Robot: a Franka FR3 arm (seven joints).
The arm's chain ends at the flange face. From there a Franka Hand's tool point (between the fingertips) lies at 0.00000 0.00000 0.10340 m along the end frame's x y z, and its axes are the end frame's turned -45 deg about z.
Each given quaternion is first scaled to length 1.
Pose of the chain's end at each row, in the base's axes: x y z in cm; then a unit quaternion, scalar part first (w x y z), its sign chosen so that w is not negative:
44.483 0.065 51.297 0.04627 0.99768 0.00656 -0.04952
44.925 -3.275 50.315 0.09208 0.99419 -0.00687 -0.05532
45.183 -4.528 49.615 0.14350 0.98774 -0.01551 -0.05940
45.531 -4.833 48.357 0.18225 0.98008 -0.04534 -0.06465
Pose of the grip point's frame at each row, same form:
43.468 -0.896 41.052 0.02380 0.91923 0.38786 -0.06346
43.775 -5.160 40.214 0.06390 0.92114 0.37411 -0.08635
43.924 -7.440 39.774 0.10985 0.91849 0.36366 -0.10979
44.050 -8.466 38.790 0.14364 0.92282 0.33317 -0.12947

